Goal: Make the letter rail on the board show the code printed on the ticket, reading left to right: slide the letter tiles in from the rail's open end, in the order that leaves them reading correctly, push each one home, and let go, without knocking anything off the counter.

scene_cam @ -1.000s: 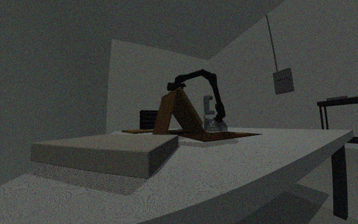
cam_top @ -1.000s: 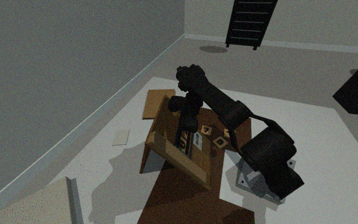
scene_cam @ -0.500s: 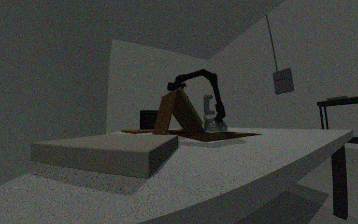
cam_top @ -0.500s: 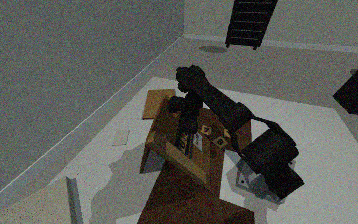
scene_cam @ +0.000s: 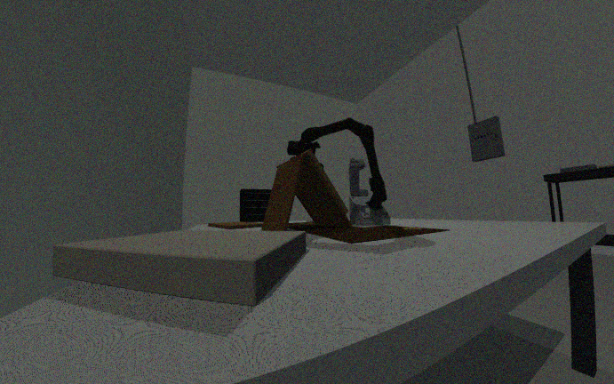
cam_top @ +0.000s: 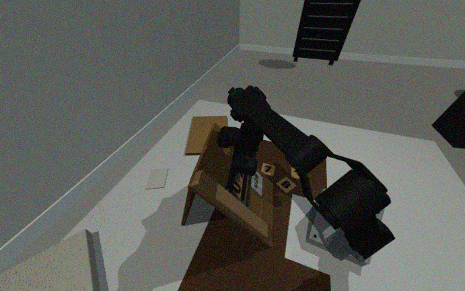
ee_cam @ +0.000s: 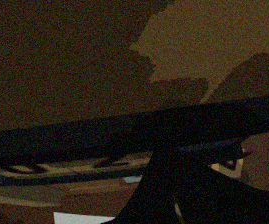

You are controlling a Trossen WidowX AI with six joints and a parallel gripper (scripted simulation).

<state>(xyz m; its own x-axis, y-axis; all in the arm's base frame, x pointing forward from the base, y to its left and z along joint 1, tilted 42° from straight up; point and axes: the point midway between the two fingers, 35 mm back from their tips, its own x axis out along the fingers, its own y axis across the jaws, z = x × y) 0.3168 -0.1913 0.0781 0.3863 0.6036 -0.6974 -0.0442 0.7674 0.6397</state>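
My gripper tip is now 80 mm above the white ticket, 60 mm past it and 10 mm to the left of it. Also, from my gripper tip: brown mat: 180 mm below, 150 mm behind, 70 mm to the left; then flat tan panel: 320 mm to the right, 230 mm ahead, 170 mm below.
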